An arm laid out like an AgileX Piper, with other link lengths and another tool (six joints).
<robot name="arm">
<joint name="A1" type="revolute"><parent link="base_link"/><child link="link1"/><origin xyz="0 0 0.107" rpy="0 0 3.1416"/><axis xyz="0 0 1"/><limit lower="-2.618" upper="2.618"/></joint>
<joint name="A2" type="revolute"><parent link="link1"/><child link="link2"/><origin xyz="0 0 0" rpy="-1.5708 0 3.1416"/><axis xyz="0 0 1"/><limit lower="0" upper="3.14"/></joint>
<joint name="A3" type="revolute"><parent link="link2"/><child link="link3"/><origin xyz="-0.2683 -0.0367 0" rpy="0 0 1.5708"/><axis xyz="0 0 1"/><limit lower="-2.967" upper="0"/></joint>
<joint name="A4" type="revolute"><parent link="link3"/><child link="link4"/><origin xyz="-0.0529 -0.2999 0" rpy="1.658 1.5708 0"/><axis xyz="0 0 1"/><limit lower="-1.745" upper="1.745"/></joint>
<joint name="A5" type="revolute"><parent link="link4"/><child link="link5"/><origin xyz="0 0 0" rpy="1.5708 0 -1.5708"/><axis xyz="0 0 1"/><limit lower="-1.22" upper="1.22"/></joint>
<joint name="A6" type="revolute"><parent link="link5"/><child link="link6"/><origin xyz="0 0.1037 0" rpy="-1.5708 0 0"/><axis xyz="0 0 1"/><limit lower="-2.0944" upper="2.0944"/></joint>
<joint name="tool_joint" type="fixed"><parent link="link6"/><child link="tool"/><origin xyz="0.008 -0.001 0.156" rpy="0 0.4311 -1.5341"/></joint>
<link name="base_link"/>
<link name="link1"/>
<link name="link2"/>
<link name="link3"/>
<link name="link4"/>
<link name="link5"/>
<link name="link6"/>
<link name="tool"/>
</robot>
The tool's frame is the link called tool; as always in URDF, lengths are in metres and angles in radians.
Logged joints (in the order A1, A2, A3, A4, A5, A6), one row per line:
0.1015, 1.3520, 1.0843, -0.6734, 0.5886, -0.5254
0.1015, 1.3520, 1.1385, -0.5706, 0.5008, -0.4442
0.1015, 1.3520, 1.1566, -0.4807, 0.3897, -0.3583
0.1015, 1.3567, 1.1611, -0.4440, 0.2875, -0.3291
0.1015, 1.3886, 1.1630, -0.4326, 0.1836, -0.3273
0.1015, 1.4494, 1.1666, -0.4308, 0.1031, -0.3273
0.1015, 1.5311, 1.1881, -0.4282, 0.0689, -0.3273
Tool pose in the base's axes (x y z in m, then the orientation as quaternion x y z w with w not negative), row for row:
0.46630, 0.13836, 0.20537, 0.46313, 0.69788, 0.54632, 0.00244
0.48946, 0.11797, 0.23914, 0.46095, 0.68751, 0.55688, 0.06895
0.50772, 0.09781, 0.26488, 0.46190, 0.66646, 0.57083, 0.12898
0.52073, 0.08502, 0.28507, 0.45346, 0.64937, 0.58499, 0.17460
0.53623, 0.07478, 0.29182, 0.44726, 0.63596, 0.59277, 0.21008
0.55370, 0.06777, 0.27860, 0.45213, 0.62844, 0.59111, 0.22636
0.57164, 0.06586, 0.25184, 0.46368, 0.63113, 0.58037, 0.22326
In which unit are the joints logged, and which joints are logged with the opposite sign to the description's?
The joints are logged in radians. Opposite sign: A3, A4.
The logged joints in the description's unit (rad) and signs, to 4 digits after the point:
0.1015, 1.3520, -1.0843, 0.6734, 0.5886, -0.5254
0.1015, 1.3520, -1.1385, 0.5706, 0.5008, -0.4442
0.1015, 1.3520, -1.1566, 0.4807, 0.3897, -0.3583
0.1015, 1.3567, -1.1611, 0.4440, 0.2875, -0.3291
0.1015, 1.3886, -1.1630, 0.4326, 0.1836, -0.3273
0.1015, 1.4494, -1.1666, 0.4308, 0.1031, -0.3273
0.1015, 1.5311, -1.1881, 0.4282, 0.0689, -0.3273

